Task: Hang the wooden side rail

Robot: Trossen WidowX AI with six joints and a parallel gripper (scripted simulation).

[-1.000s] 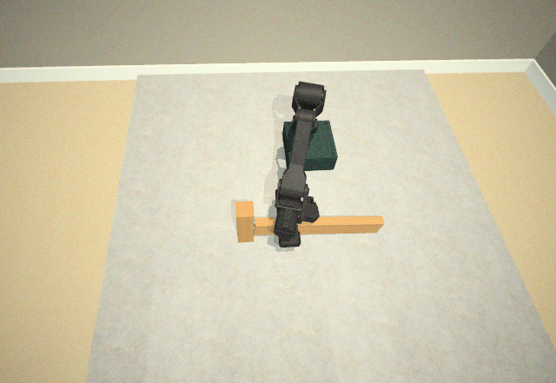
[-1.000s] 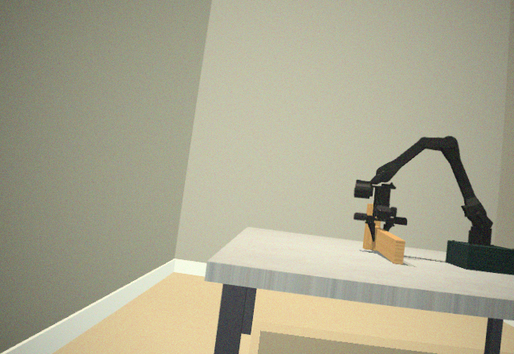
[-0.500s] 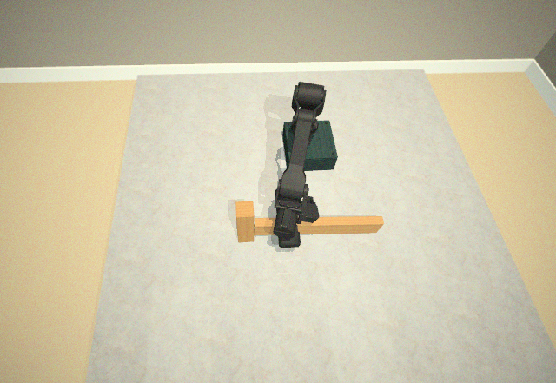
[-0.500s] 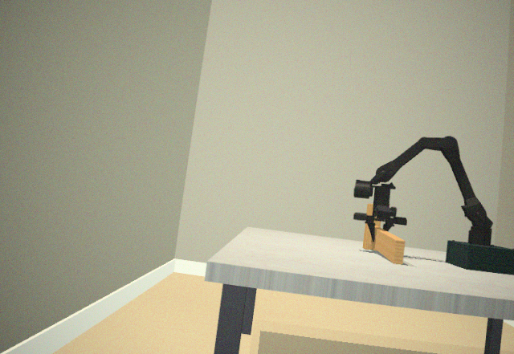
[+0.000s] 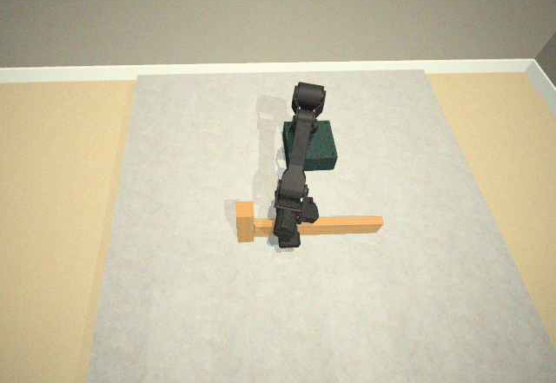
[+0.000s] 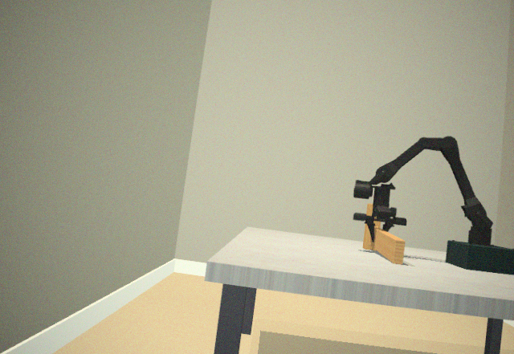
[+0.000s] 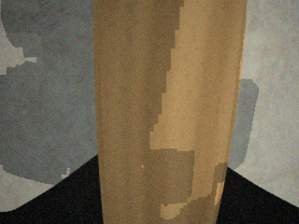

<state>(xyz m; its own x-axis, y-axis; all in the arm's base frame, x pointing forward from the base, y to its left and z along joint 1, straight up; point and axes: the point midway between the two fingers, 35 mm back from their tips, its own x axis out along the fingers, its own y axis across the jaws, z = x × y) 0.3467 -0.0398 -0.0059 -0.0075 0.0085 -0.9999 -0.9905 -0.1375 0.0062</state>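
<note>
Right now my gripper tip is 20 mm short of the headboard post, 120 mm to the left of it and 50 mm below it.
</note>
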